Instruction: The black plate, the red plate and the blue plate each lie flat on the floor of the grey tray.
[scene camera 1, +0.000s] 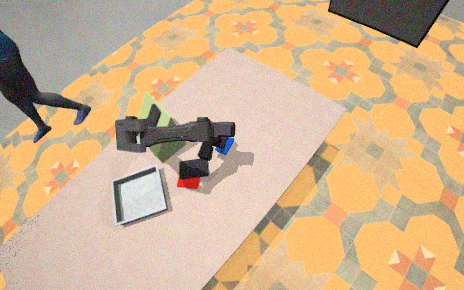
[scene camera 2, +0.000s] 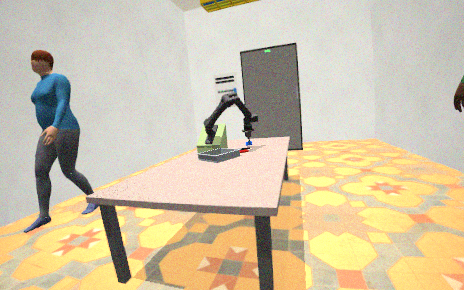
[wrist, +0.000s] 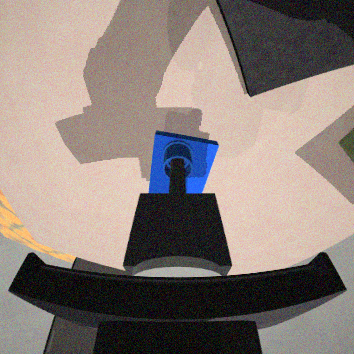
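Seen in the pictures: hand, its tool point: (scene camera 1: 223, 150) (scene camera 2: 249, 144) (wrist: 176, 148); arm's base, origin of its link: (scene camera 1: 151, 125) (scene camera 2: 211, 134).
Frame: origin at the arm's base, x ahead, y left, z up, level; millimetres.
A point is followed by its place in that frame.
Observation:
The blue plate (scene camera 1: 227, 145) {x 271, y 225, z -119 mm} (scene camera 2: 249, 143) (wrist: 196, 170) {x 244, y 202, z -122 mm} hangs on my suction cup (scene camera 2: 249, 139) {x 271, y 196, z -134 mm} (wrist: 178, 159) {x 271, y 196, z -134 mm}, slightly above the table. The cup sits on its upper face, and the plate looks near level. The black plate (scene camera 1: 194, 168) {x 250, y 37, z -138 mm} (wrist: 295, 55) {x 235, y 67, z -141 mm} lies on the table side near the tray and overlaps the red plate (scene camera 1: 188, 183) {x 288, y -28, z -146 mm} (scene camera 2: 244, 151) {x 306, y -34, z -149 mm}. Part of the red plate is hidden under or behind it; whether the black plate is tilted I cannot tell. The grey tray (scene camera 1: 117, 197) {x 120, y -338, z -133 mm} (scene camera 2: 220, 157) {x 256, y -354, z -126 mm} stands on the table with no plate visible on its floor.
A green wedge-shaped block (scene camera 1: 170, 146) {x 105, y 11, z -82 mm} (scene camera 2: 221, 135) {x 98, y -6, z -13 mm} stands beside the arm's base, behind the tray. The table (scene camera 1: 235, 200) {x 489, y 85, z -156 mm} (scene camera 2: 200, 185) {x 383, y -808, z -156 mm} has its long edge beyond the plates. A person in blue (scene camera 2: 54, 105) walks beside the table.

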